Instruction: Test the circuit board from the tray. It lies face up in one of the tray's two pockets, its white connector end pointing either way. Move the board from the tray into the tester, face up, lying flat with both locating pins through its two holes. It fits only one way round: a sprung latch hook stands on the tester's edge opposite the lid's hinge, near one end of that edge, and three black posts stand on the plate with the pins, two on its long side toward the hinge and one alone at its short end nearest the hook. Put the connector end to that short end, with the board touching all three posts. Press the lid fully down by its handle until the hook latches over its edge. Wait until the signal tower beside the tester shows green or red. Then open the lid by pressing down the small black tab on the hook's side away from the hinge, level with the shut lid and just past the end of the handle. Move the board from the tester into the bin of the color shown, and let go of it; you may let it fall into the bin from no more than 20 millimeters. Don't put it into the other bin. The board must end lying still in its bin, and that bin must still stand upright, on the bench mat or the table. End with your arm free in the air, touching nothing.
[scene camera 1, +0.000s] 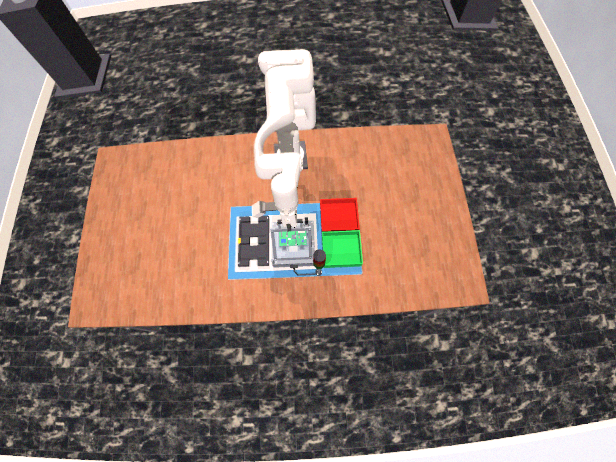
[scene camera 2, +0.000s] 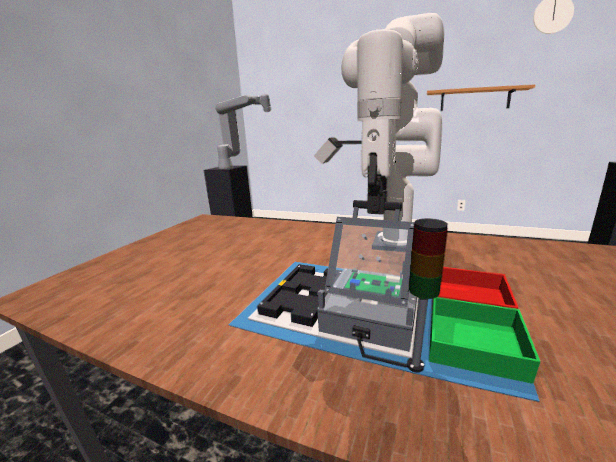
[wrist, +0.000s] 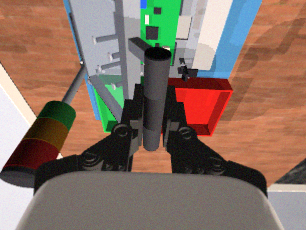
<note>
In view: my gripper (scene camera 2: 376, 212), a red bin (scene camera 2: 474, 286), a green bin (scene camera 2: 491, 328) and a clear lid (scene camera 2: 370, 259).
The red bin is seen too in scene camera 1 (scene camera 1: 336, 214) and in the wrist view (wrist: 203, 108). The green bin shows as well in scene camera 1 (scene camera 1: 343, 248). My gripper shows as well in the wrist view (wrist: 153, 98).
</note>
